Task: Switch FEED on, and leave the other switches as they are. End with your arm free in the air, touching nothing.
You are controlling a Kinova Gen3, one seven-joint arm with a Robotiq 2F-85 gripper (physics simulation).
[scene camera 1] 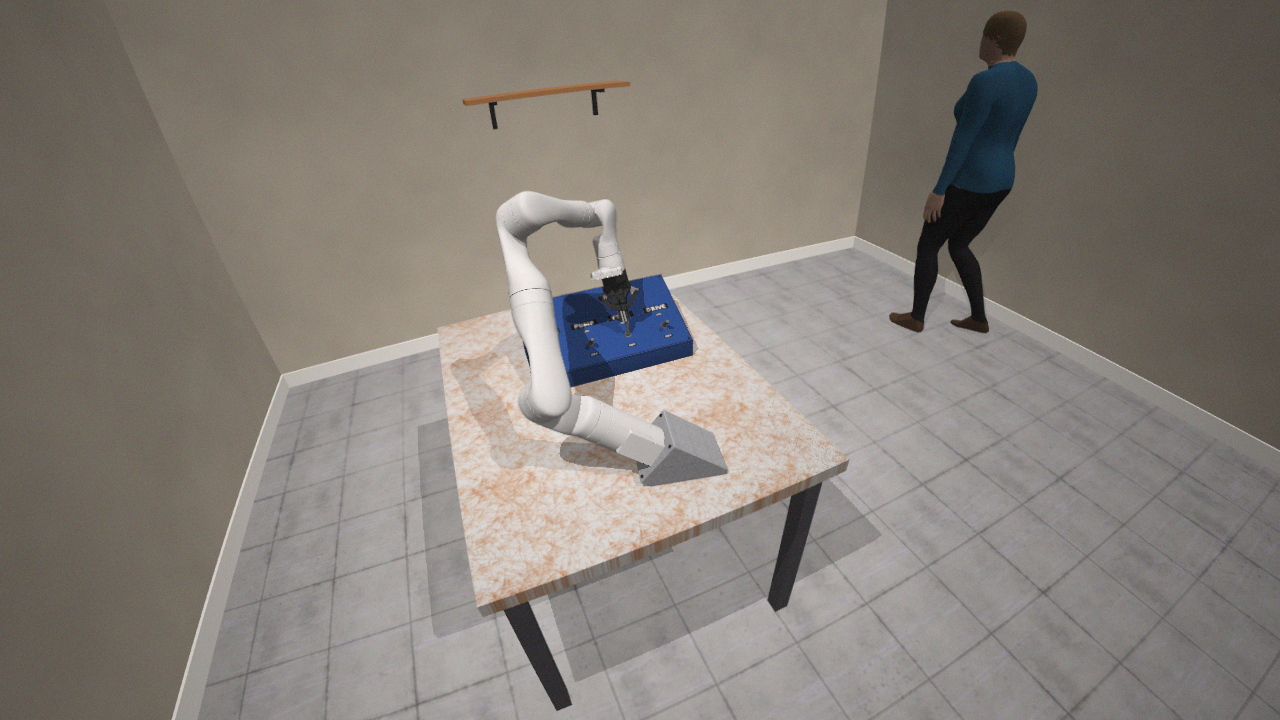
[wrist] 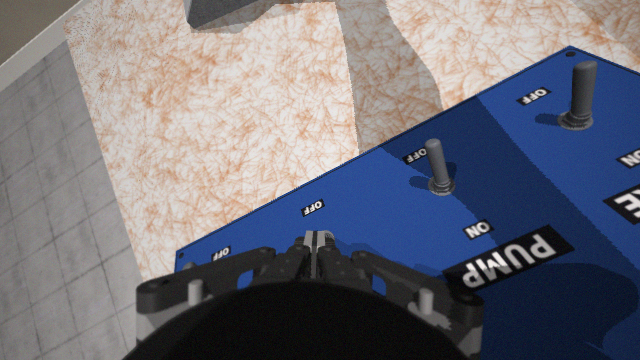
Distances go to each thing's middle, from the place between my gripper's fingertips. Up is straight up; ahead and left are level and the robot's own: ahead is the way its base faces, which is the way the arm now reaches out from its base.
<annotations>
My gripper is now 7 cm short of the blue switch panel [scene camera 1: 580, 316], 6 cm to the right of it and 6 cm above it.
</annotations>
